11 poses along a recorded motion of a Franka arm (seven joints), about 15 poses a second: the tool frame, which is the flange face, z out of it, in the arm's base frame.
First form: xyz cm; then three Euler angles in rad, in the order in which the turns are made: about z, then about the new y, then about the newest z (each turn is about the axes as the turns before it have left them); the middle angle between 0 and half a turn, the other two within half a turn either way.
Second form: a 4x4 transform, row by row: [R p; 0 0 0 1], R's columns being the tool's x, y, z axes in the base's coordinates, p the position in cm. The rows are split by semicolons. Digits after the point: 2 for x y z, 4 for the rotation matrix.
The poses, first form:
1: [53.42 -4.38 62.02 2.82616 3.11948 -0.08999]
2: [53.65 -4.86 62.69 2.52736 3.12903 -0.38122]
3: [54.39 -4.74 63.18 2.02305 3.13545 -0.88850]
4: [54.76 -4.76 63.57 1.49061 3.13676 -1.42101]
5: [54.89 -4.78 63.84 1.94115 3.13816 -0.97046]
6: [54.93 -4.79 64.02 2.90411 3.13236 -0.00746]
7: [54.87 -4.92 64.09 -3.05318 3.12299 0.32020]
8: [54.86 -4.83 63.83 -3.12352 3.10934 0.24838]
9: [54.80 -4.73 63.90 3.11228 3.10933 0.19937]
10: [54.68 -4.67 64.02 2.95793 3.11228 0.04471]
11: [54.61 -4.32 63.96 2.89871 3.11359 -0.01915]
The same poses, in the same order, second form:
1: 0.9745 -0.2236 -0.0210 53.42; -0.2235 -0.9747 0.0069 -4.38; -0.0220 -0.0020 -0.9998 62.02; 0 0 0 1
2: 0.9729 -0.2309 -0.0103 53.65; -0.2309 -0.9730 0.0072 -4.86; -0.0117 -0.0047 -0.9999 62.69; 0 0 0 1
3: 0.9737 -0.2280 -0.0027 54.39; -0.2280 -0.9736 0.0055 -4.74; -0.0039 -0.0048 -1.0000 63.18; 0 0 0 1
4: 0.9737 -0.2279 0.0004 54.76; -0.2279 -0.9737 0.0048 -4.76; -0.0007 -0.0048 -1.0000 63.57; 0 0 0 1
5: 0.9737 -0.2280 -0.0012 54.89; -0.2280 -0.9737 0.0032 -4.78; -0.0019 -0.0028 -1.0000 63.84; 0 0 0 1
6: 0.9736 -0.2280 -0.0090 54.93; -0.2280 -0.9737 0.0022 -4.79; -0.0092 -0.0001 -1.0000 64.02; 0 0 0 1
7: 0.9731 -0.2297 -0.0185 54.87; -0.2297 -0.9733 -0.0016 -4.92; -0.0177 0.0059 -0.9998 64.09; 0 0 0 1
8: 0.9731 -0.2281 -0.0322 54.86; -0.2283 -0.9736 -0.0006 -4.83; -0.0313 0.0079 -0.9995 63.83; 0 0 0 1
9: 0.9735 -0.2266 -0.0322 54.80; -0.2267 -0.9740 0.0009 -4.73; -0.0316 0.0064 -0.9995 63.90; 0 0 0 1
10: 0.9736 -0.2264 -0.0288 54.68; -0.2263 -0.9740 0.0054 -4.67; -0.0293 0.0013 -0.9996 64.02; 0 0 0 1
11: 0.9747 -0.2219 -0.0272 54.61; -0.2218 -0.9751 0.0067 -4.32; -0.0280 -0.0005 -0.9996 63.96; 0 0 0 1
